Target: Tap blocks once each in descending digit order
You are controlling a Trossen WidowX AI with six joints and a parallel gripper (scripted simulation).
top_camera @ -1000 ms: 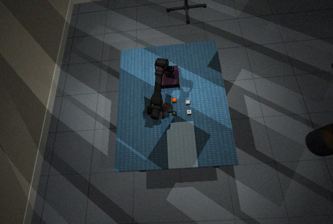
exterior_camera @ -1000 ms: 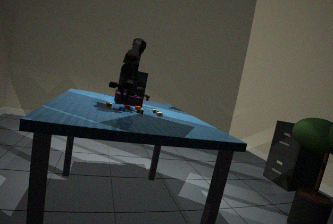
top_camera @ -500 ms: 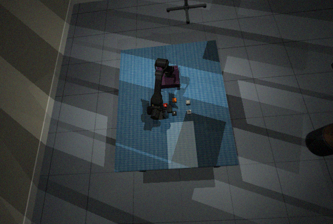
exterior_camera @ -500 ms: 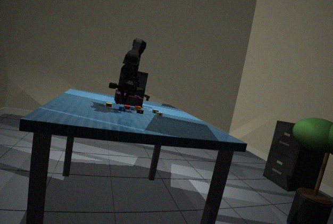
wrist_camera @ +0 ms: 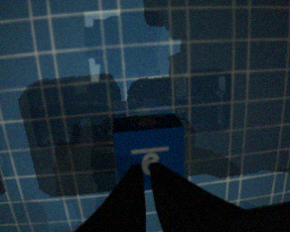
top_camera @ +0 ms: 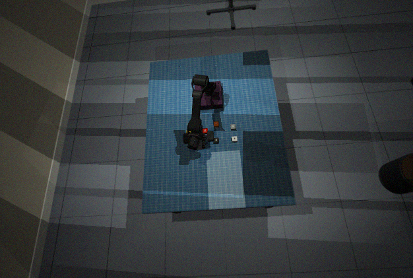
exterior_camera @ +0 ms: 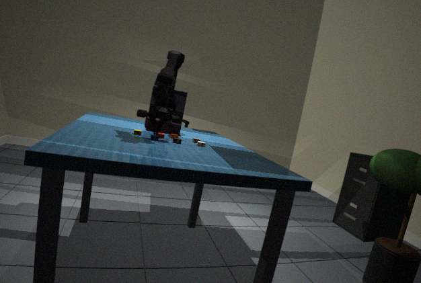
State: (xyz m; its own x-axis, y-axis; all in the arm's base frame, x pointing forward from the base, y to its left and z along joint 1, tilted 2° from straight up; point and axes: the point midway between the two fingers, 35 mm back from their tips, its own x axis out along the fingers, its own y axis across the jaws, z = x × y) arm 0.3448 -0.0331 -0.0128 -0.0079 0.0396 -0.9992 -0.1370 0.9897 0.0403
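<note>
The blue block lies 10 mm ahead of my gripper tip and 10 mm below it. Round my gripper tip: black block (20 mm behind, 100 mm to the left, 10 mm below); red block (80 mm behind, 20 mm to the left, 10 mm below); yellow block (60 mm behind, 80 mm to the right, 10 mm below).
</note>
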